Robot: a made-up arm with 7 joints.
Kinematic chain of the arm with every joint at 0, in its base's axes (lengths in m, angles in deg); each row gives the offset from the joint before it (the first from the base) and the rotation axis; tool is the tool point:
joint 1: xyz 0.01 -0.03 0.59 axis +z
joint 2: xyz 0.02 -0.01 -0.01 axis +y
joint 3: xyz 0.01 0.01 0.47 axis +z
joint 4: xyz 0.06 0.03 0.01 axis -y
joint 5: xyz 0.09 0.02 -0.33 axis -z
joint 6: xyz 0 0 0 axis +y
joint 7: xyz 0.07 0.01 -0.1 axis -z
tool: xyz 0.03 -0.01 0
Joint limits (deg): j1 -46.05..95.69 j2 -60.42..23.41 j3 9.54..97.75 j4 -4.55..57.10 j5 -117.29..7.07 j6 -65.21..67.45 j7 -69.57..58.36
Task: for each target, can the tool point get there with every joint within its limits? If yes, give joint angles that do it. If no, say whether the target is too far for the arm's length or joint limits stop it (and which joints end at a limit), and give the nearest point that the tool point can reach.
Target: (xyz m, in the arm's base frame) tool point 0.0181 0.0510 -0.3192
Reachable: no: joint limits stop it (at a limit: joint 1, joint 2, joint 3, joint 4) | nearest point 0.0037 0.1313 0.4599 | short by 0.783 m
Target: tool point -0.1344 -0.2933 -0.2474
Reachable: no: joint limits stop it (at a limit: joint 1, joint 2, joint 3) | nearest point -0.1367 -0.2092 0.4607 | short by 0.713 m
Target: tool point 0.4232 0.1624 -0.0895
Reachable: no: joint limits stop it (at a limit: joint 2, joint 3, joint 5) | nearest point 0.3318 0.1199 0.5192 | short by 0.617 m
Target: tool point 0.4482 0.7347 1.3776
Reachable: no: too far | nearest point 0.2720 0.4273 1.0492 | short by 0.483 m
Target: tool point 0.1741 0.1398 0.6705
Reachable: yes | joints -22.57 -32.89 58.09 12.87 -28.95 52.89 9.85
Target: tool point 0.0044 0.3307 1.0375
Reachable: yes | joints 43.10 -21.26 17.39 40.27 -43.51 -41.32 1.45
